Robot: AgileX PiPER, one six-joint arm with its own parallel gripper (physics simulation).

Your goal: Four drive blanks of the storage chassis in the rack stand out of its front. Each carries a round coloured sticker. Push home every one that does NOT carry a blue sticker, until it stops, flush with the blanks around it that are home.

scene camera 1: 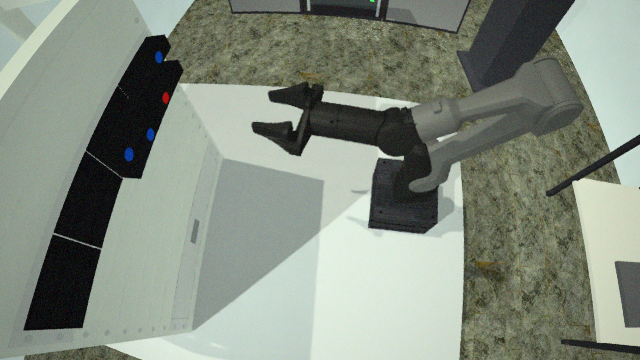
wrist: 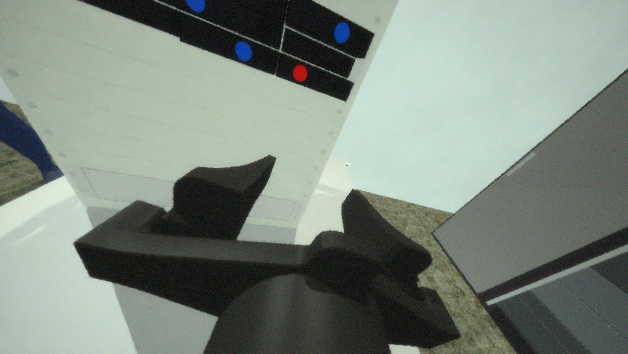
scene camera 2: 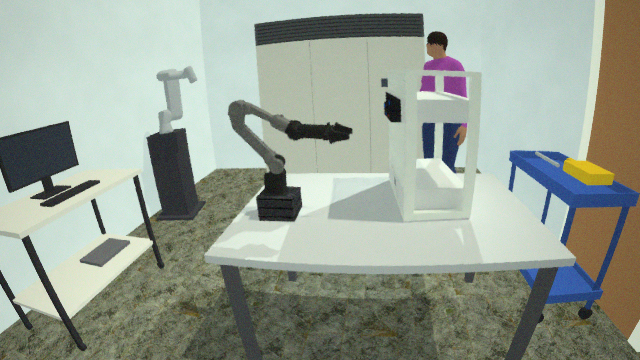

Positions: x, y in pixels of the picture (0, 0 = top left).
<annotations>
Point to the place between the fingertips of my gripper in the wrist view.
311, 182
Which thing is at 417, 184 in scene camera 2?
A white rack.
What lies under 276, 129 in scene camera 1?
My gripper.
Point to a white rack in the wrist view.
126, 105
</annotations>
